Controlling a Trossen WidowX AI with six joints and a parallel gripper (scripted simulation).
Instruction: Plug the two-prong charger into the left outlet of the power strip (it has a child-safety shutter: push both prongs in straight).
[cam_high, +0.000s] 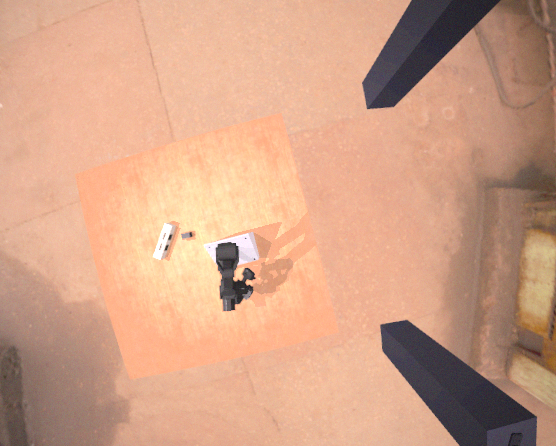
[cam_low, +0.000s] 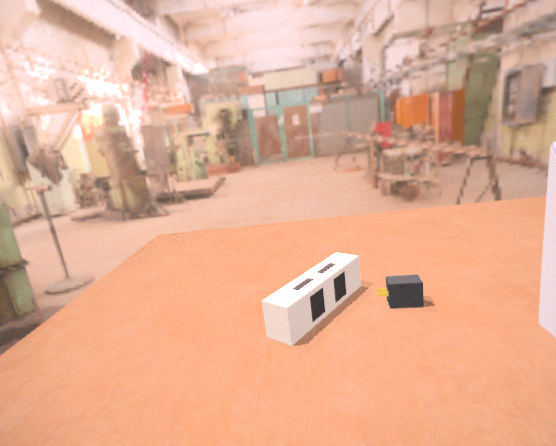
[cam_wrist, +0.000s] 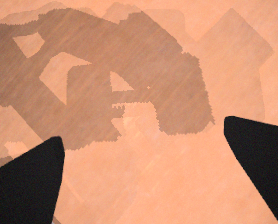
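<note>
Right now my gripper tip is 360 mm short of the black charger, 300 mm to the left of it and 80 mm above it.
</note>
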